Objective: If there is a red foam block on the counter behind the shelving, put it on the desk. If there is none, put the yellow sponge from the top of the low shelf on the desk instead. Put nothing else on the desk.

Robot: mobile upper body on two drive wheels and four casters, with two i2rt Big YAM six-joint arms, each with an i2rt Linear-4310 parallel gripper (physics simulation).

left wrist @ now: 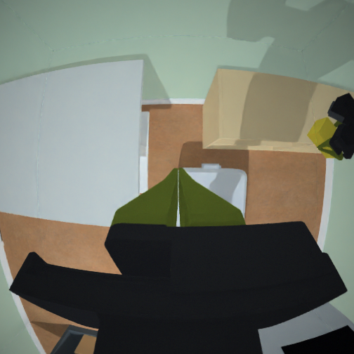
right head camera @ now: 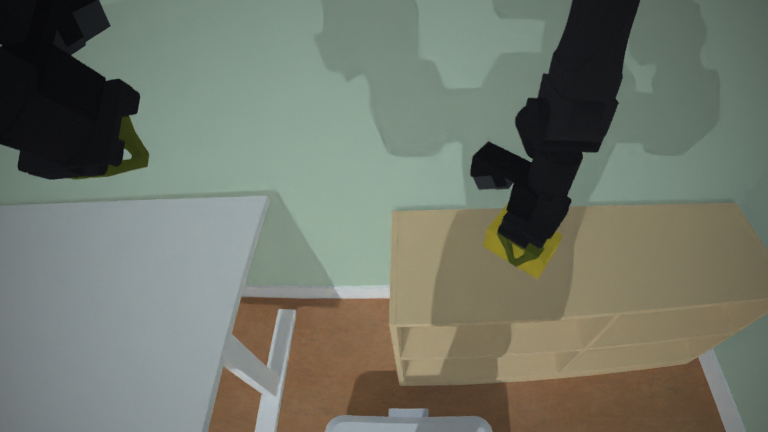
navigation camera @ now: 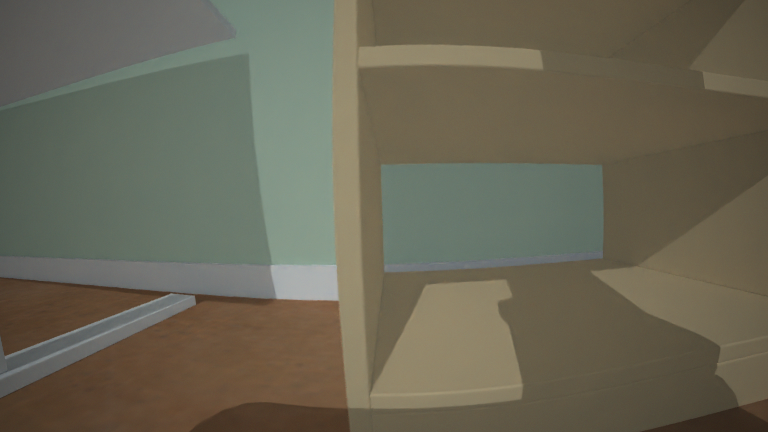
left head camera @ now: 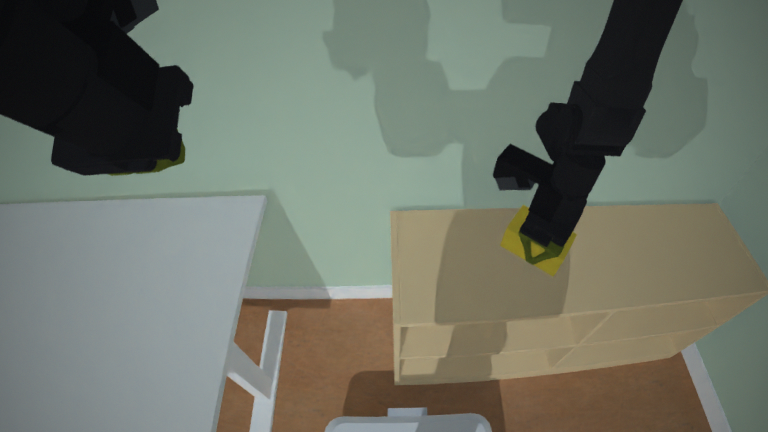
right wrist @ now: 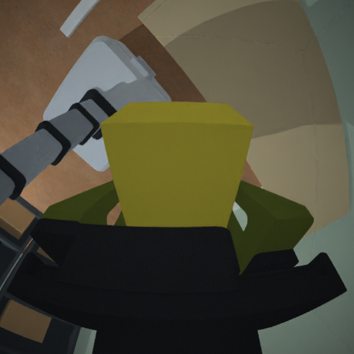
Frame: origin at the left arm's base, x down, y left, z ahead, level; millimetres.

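Seen in the pictures: left gripper, fingertip midpoint: [right head camera: 146,160] [left head camera: 181,156]; right gripper, fingertip midpoint: [right head camera: 522,251] [left head camera: 537,249].
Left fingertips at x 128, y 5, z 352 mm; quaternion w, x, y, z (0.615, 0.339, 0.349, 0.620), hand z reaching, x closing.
A point is followed by its place in that frame.
My right gripper [left head camera: 537,256] {z 439, x 420, y -423 mm} [right head camera: 518,257] {z 439, x 420, y -423 mm} [right wrist: 176,175] is shut on the yellow sponge [left head camera: 512,233] {z 444, x 379, y -371 mm} [right head camera: 542,265] {z 389, x 385, y -437 mm} [left wrist: 322,131] [right wrist: 177,165], in the air over the low tan shelf [left head camera: 644,252] {z 664, x 800, y -964 mm} [right head camera: 655,247] {z 687, x 800, y -979 mm} [left wrist: 230,110] [right wrist: 310,170] [navigation camera: 346,214] {z 485, x 1190, y -193 mm}. My left gripper [left wrist: 177,174] is shut and empty; its fingertips meet. It hangs at the upper left of the head views, above the level of the white desk [left head camera: 134,300] {z 480, x 690, y 472 mm} [right head camera: 123,300] {z 466, x 690, y 523 mm} [left wrist: 75,140], which stands left of the shelf. No red foam block and no counter show.
The white base [left head camera: 408,424] {z 292, x 1150, y -226 mm} [right head camera: 408,424] {z 295, x 1150, y -226 mm} [left wrist: 235,180] [right wrist: 90,75] of my body stands in front of the shelf's left end. A white desk leg bar [left head camera: 272,349] [right head camera: 281,349] [navigation camera: 102,333] runs along the floor. Brown boxes [right wrist: 25,320] sit in a dark rack at lower left in the right wrist view.
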